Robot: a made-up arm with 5 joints. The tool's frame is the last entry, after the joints. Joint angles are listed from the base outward. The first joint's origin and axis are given. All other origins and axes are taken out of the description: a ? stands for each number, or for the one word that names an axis. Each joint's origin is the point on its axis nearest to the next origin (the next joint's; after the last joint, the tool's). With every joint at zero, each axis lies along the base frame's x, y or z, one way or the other. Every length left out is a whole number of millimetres.
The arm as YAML. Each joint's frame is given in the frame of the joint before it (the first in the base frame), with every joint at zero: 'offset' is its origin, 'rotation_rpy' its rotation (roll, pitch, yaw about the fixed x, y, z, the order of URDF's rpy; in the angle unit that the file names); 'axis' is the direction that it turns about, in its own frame. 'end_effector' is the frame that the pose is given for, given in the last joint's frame.
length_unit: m
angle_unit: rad
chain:
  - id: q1
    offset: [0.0, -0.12, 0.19]
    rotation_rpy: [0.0, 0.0, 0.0]
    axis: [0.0, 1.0, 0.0]
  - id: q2
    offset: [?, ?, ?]
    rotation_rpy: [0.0, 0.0, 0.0]
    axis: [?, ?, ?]
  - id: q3
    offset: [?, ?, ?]
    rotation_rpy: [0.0, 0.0, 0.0]
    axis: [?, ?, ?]
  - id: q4
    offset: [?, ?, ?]
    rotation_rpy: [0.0, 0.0, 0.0]
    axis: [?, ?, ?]
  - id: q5
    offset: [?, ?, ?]
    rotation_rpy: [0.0, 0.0, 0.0]
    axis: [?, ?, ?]
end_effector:
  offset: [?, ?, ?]
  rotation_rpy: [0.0, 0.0, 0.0]
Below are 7 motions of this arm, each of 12 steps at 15 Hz.
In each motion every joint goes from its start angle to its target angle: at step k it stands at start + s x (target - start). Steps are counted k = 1, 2, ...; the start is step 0. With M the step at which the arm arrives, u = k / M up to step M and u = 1 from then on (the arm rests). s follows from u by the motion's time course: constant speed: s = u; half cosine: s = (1 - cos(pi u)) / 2; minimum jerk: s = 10 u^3 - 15 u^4 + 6 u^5.
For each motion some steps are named. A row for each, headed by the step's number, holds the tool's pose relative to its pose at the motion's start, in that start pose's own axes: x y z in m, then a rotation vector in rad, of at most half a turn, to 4 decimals.
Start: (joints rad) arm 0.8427 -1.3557 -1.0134 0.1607 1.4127
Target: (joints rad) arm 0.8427 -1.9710 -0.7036 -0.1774 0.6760
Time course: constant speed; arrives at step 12
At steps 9, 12:
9: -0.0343 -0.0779 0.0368 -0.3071 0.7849 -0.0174
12: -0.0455 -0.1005 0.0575 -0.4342 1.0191 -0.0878

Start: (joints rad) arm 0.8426 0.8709 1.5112 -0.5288 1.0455
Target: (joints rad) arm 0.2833 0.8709 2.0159 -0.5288 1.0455
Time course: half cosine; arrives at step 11
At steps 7, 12:
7: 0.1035 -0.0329 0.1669 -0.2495 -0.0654 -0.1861
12: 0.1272 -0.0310 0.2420 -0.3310 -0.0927 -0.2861

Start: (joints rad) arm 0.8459 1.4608 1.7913 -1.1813 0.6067
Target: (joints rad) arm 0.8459 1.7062 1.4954 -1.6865 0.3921
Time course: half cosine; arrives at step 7
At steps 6, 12:
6: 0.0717 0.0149 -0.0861 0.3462 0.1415 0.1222
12: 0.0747 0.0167 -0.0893 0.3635 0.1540 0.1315

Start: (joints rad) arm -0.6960 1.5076 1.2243 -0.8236 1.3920
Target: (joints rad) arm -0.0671 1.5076 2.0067 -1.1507 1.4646
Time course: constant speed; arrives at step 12
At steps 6, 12:
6: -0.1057 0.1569 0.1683 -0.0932 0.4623 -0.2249
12: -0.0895 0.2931 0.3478 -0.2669 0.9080 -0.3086

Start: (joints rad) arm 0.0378 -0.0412 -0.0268 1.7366 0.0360
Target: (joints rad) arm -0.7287 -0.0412 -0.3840 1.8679 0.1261
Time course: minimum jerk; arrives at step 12
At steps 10, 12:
10: 0.2501 -0.2376 -0.0065 -0.1665 0.1734 -1.0422
12: 0.2556 -0.2487 -0.0071 -0.1732 0.1832 -1.0795

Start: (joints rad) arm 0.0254 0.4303 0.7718 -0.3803 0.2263
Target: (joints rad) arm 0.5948 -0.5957 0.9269 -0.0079 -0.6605
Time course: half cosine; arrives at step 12
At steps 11, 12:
11: -0.3632 0.2509 -0.0827 0.5766 1.3724 -0.7587
12: -0.3687 0.2556 -0.0815 0.5920 1.3956 -0.7701

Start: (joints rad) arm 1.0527 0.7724 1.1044 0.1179 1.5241
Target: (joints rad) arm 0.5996 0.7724 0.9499 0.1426 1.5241
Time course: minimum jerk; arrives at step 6
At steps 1, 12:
1: 0.0048 -0.0070 -0.0046 -0.0122 -0.0157 0.0054
12: 0.1690 -0.2091 -0.0733 -0.3403 -0.4385 0.1728

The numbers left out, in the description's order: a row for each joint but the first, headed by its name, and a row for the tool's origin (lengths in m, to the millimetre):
q2: xyz 0.11 0.0 -0.51, axis 0.0 0.0 1.0
q3: xyz 0.06 0.16 0.0, axis 0.0 1.0 0.0
q4: xyz -0.06 0.0 -0.15, axis -1.0 0.0 0.0
q5: xyz 0.0 -0.16 -0.21, axis 0.0 -1.0 0.0
tool: xyz 0.07 0.0 0.02

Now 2 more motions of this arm.
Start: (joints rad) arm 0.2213 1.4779 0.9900 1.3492 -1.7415
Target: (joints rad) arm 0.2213 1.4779 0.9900 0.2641 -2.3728
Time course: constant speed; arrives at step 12
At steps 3, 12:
3: 0.0343 0.0816 -0.0057 -0.0671 0.1569 0.2631
12: -0.0057 0.3268 -0.0459 -0.5150 0.5673 0.9740

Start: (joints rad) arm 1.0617 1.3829 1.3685 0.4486 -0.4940
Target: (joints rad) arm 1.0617 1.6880 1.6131 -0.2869 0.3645
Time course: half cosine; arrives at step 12
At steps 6, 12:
6: -0.0226 0.0412 -0.0410 0.1939 -0.3152 0.1107
12: -0.0699 0.0674 -0.0795 0.4288 -0.6044 0.0726

